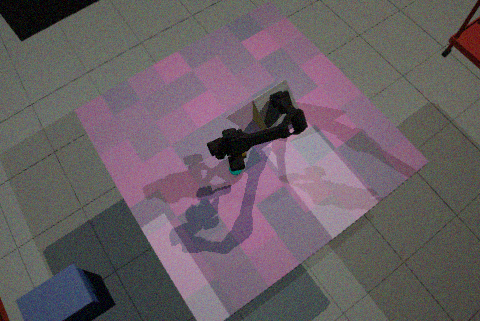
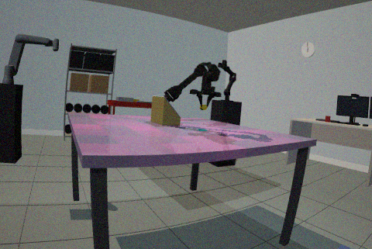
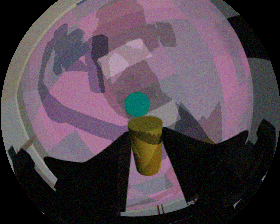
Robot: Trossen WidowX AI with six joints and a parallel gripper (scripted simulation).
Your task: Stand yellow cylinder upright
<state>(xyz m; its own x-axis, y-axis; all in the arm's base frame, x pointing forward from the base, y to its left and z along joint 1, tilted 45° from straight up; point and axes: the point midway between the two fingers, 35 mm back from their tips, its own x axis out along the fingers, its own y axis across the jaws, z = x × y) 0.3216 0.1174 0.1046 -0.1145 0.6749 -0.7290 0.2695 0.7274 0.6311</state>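
My gripper tip is 14 cm above the cyan circle. Also, from my gripper tip: yellow tall cylinder 2 cm behind, 1 cm to the left.
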